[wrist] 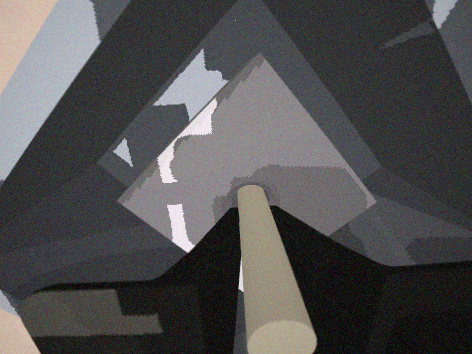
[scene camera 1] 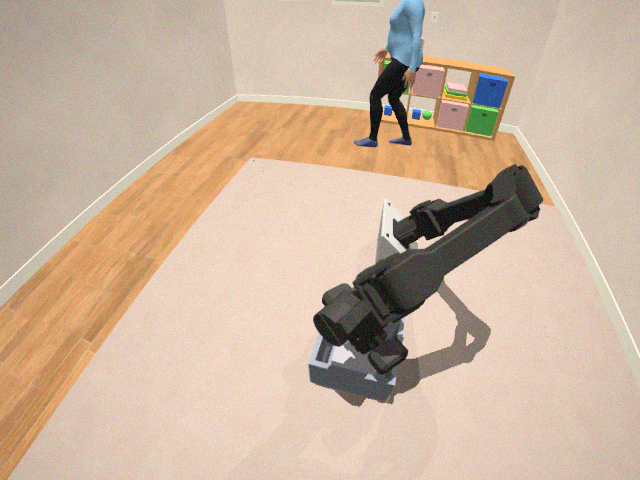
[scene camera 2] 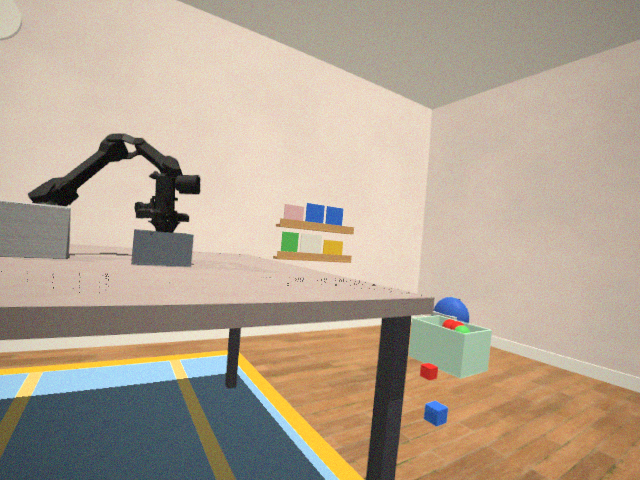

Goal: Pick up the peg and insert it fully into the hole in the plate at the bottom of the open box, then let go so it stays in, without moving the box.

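Frame: origin at the arm's base, x ahead, y left, z up, level; metres.
Seen in the pictures: gripper, fingertip midpoint: (wrist: 253, 215) (scene camera 1: 356, 347); arm's base, origin of the base link: (scene camera 1: 400, 234) (scene camera 2: 42, 221).
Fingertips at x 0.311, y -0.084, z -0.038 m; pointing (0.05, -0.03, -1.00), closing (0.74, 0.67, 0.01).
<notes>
Pixels of each thing's middle, then the offset from my fingertips to it.
- tan round peg, body centre: (wrist: 259, 234) 0.006 m back, 0.006 m left, 0.025 m up
- light grey plate, body centre: (wrist: 246, 180) (scene camera 1: 357, 351) 0.005 m back, 0.004 m left, 0.026 m down
- open blue-grey box, body centre: (wrist: 248, 192) (scene camera 1: 358, 348) (scene camera 2: 161, 247) 0.005 m back, 0.004 m left, 0.012 m down
A tan round peg (wrist: 267, 260) stands between the black fingers of my gripper (wrist: 253, 215), which is shut on it. Its far end is over the hole area of the light grey plate (wrist: 280, 115) at the bottom of the box; a dark ring shows around that end. Whether the tip is in the hole or just above it I cannot tell. The open blue-grey box (scene camera 1: 351, 383) (scene camera 2: 162, 249) (wrist: 45, 90) stands on the table under my gripper. In both scene views the fingertips and peg are hidden by the box walls and the arm.
The arm's upright mounting block (scene camera 1: 385, 242) (scene camera 2: 36, 229) stands on the table (scene camera 1: 206, 289) (scene camera 2: 206, 312) behind the box. The arm reaches over the box. A person (scene camera 1: 405, 36) stands beyond the table by a shelf unit (scene camera 1: 480, 67).
</notes>
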